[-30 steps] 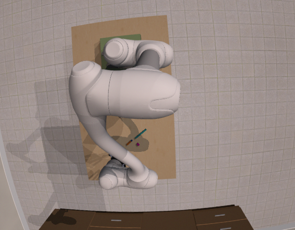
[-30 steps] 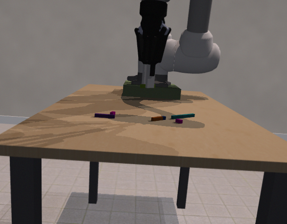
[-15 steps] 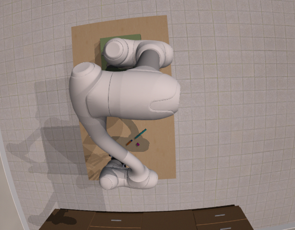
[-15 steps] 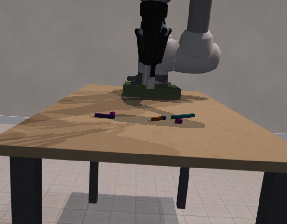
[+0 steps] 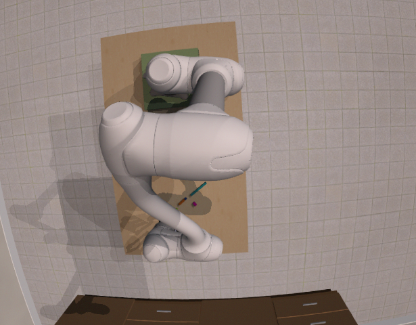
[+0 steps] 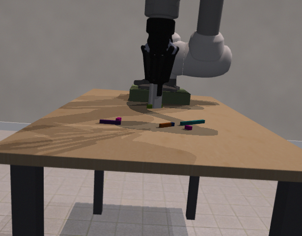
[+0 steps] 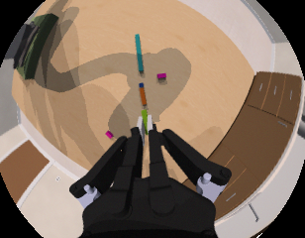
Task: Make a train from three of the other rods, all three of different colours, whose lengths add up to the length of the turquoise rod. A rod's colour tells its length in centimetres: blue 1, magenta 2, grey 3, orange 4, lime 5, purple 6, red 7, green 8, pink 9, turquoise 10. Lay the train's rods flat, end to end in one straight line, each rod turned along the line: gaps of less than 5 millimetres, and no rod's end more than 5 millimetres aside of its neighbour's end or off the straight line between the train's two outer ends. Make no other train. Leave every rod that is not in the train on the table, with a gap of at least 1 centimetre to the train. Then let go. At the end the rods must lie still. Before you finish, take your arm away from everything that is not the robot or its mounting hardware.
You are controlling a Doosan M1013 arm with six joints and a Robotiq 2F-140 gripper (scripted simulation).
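Now: hand 40 mm past the orange rod, 30 mm to the right of it and 90 mm above it. Round my hand: blue rod: 60 mm behind, 50 mm to the left, 90 mm below; lime rod: 30 mm below; purple rod: 120 mm to the right, 90 mm below.
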